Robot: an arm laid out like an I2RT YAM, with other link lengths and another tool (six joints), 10 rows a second.
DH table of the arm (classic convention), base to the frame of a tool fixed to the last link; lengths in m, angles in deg. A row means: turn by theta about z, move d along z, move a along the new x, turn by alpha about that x. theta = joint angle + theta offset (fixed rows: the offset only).
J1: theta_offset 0, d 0.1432, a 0.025, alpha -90
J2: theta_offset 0, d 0, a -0.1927, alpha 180
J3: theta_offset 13.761, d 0, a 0.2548, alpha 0
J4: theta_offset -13.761, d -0.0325, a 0.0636, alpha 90
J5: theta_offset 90, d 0.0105, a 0, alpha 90
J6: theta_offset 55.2, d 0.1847, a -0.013, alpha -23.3
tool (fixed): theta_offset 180, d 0.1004, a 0, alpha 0
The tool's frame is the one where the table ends.
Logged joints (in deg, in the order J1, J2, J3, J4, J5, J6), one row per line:
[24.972 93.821 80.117 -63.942 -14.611 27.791]
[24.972 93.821 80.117 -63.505 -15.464 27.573]
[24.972 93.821 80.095 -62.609 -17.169 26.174]
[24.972 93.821 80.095 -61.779 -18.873 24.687]
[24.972 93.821 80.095 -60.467 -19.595 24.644]
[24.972 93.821 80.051 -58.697 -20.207 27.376]
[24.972 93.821 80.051 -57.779 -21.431 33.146]
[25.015 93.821 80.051 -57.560 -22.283 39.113]
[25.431 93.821 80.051 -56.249 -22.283 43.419]
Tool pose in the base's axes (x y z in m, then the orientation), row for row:
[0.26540 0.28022 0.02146 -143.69 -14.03 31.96]
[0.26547 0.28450 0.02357 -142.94 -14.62 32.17]
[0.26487 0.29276 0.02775 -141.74 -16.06 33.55]
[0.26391 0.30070 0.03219 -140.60 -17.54 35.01]
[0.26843 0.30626 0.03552 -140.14 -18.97 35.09]
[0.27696 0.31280 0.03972 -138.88 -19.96 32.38]
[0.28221 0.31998 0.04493 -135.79 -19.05 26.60]
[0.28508 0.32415 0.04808 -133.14 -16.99 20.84]
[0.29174 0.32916 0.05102 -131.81 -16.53 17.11]
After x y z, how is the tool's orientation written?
As angles about the fixed x, y, z axes (roll, pitch, yaw), in degrees.
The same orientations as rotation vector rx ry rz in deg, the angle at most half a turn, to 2 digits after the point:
[-134.35 -44.41 -3.96]
[-133.33 -44.73 -4.27]
[-131.05 -46.60 -4.86]
[-128.73 -48.56 -5.42]
[-127.64 -49.03 -6.82]
[-127.24 -46.23 -8.70]
[-127.02 -39.32 -9.27]
[-127.16 -32.00 -8.97]
[-127.10 -27.65 -10.01]

